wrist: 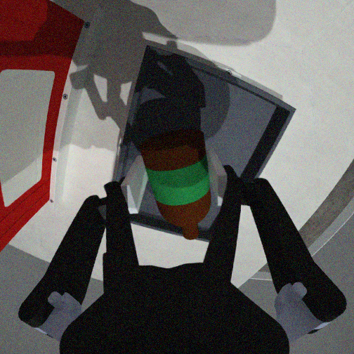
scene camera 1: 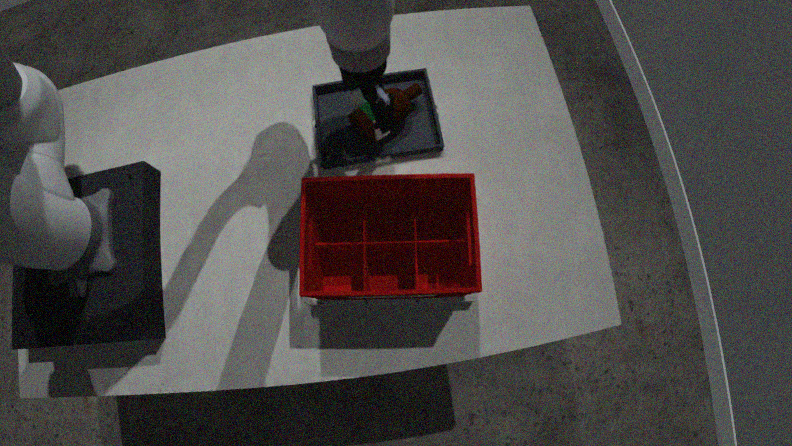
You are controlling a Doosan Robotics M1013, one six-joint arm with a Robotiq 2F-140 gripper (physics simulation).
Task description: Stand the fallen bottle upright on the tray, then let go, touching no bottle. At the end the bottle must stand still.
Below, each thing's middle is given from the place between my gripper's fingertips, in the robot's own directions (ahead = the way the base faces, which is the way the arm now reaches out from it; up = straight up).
I see the brown bottle [scene camera 1: 362, 118] 4 cm ahead of my hand and 1 cm to the left of it.
